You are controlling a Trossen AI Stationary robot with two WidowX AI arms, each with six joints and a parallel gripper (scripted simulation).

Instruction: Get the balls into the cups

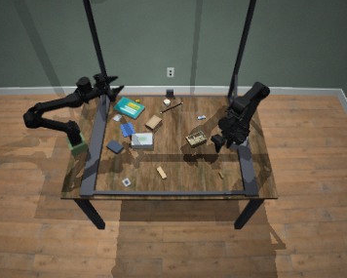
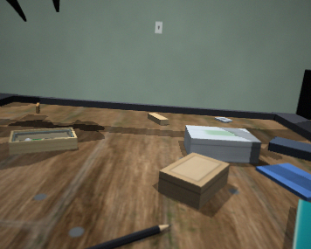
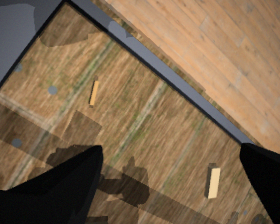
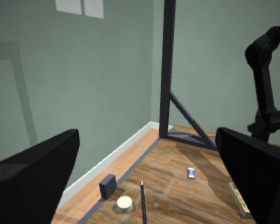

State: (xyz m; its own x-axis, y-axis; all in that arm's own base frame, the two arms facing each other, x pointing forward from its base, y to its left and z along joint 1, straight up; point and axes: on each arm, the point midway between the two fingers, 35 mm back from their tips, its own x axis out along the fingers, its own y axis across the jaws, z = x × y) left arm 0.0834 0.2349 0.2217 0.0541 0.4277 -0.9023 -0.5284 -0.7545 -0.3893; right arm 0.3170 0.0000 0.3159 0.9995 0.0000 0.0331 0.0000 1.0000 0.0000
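My left gripper is now 22 cm past the covered wooden puzzle, 10 cm to the left of it and 27 cm above it.
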